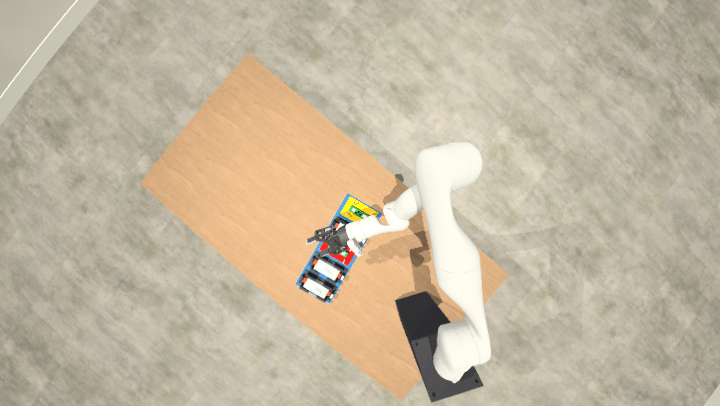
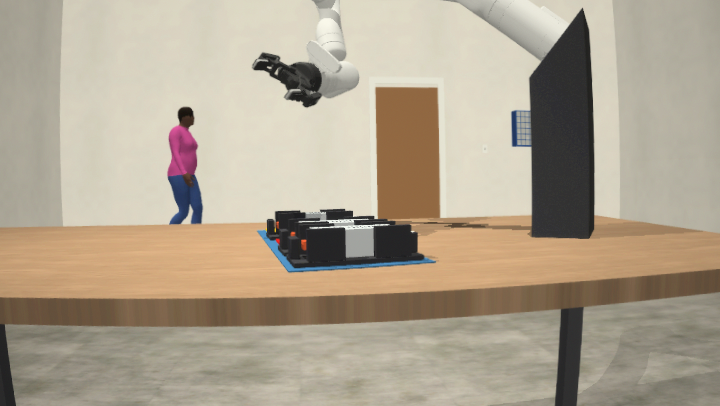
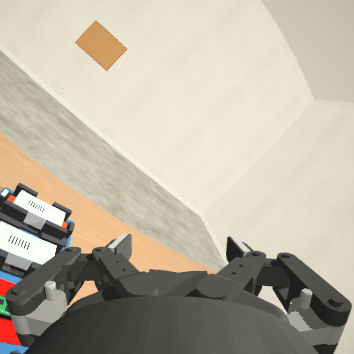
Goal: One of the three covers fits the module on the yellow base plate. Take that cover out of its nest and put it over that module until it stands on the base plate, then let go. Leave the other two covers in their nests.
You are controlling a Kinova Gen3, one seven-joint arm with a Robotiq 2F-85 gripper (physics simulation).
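Pixels of known places: gripper, between the fingertips: (image 1: pixel 313 248) (image 2: pixel 270 79) (image 3: pixel 178 246); arm's base, origin of its link: (image 2: pixel 563 50).
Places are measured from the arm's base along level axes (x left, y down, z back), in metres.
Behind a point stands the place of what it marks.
The yellow base plate (image 1: pixel 346 211) {x -0.209, y 0.378, z -0.583 m} with its green module (image 1: pixel 358 211) {x -0.245, y 0.358, z -0.533 m} lies at the upper end of the blue board. Three covers with white middles stand in black nests. One cover (image 1: pixel 338 224) {x -0.139, y 0.334, z -0.575 m} is between the yellow and red plates, partly hidden by the gripper. The second cover (image 1: pixel 327 269) {x 0.080, y 0.334, z -0.497 m} (image 3: pixel 20 242) {x 0.083, y 0.334, z -0.490 m} and the third cover (image 1: pixel 316 287) {x 0.186, y 0.333, z -0.491 m} (image 2: pixel 359 242) {x 0.216, y 0.353, z -0.486 m} (image 3: pixel 37 205) {x 0.193, y 0.334, z -0.481 m} are side by side at the lower end. My gripper (image 1: pixel 316 246) {x -0.050, y 0.072, z -0.600 m} (image 2: pixel 273 79) {x -0.050, y 0.072, z -0.600 m} (image 3: pixel 178 246) {x -0.050, y 0.072, z -0.600 m} is open and empty, high above the board, its fingers pointing sideways rather than down.
A red plate (image 1: pixel 347 260) {x -0.002, y 0.378, z -0.435 m} (image 3: pixel 9 326) {x -0.048, y 0.378, z -0.528 m} with a green module lies between the nests. The blue board (image 2: pixel 297 268) {x 0.244, y 0.381, z -0.577 m} rests on the wooden table (image 1: pixel 226 136) {x -0.174, y 0.384, z -1.330 m} (image 2: pixel 151 262) {x 0.134, y 0.384, z -0.796 m}. The arm's black base (image 1: pixel 443 373) {x 0.003, y -0.070, z -0.053 m} stands at the table's edge. A person (image 2: pixel 183 151) stands beyond the table.
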